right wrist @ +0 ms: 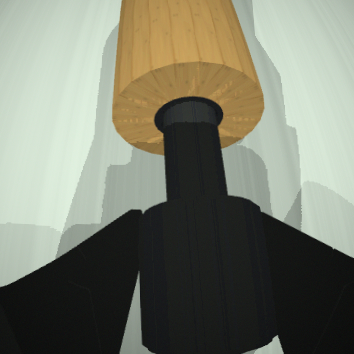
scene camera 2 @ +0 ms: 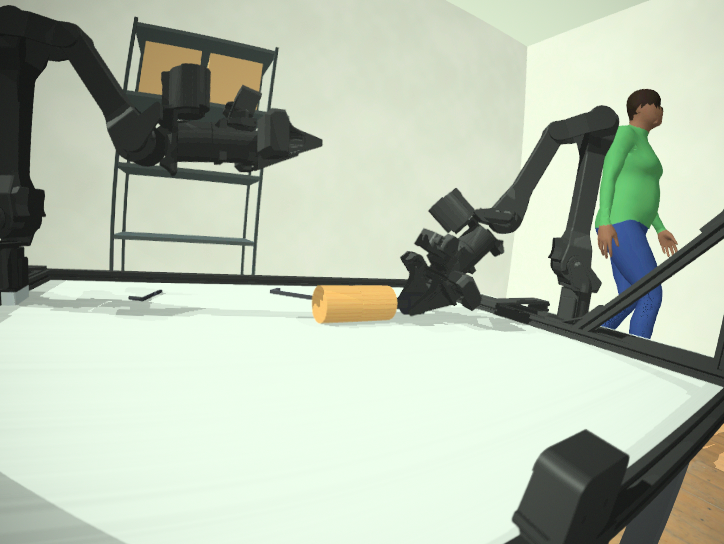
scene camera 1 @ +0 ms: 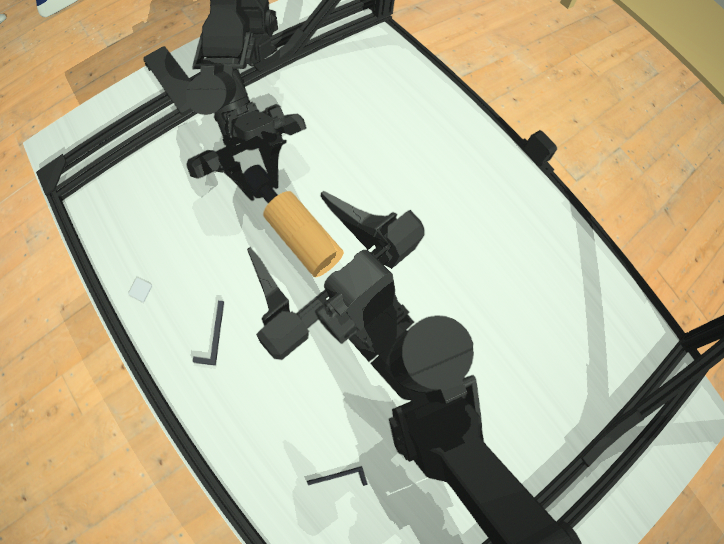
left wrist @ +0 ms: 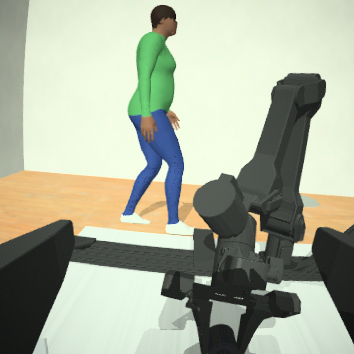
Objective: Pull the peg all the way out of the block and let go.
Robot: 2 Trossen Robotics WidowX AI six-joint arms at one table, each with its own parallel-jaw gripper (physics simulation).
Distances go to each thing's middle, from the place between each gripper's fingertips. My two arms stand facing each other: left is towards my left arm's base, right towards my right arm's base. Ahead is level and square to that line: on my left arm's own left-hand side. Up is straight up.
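Dark peg (scene camera 1: 261, 184): 16 cm to the right of my left hand, 1 cm behind it and 24 cm below it. Wooden cylindrical block (scene camera 1: 309, 241): 9 cm to the right of my left hand, 4 cm behind it and 24 cm below it.
With respect to the dark peg, my right gripper is 1 cm past it, 2 cm to the right of it and 1 cm below it. The wooden cylindrical block is 3 cm behind my right hand, 9 cm to the left of it and 1 cm above it.
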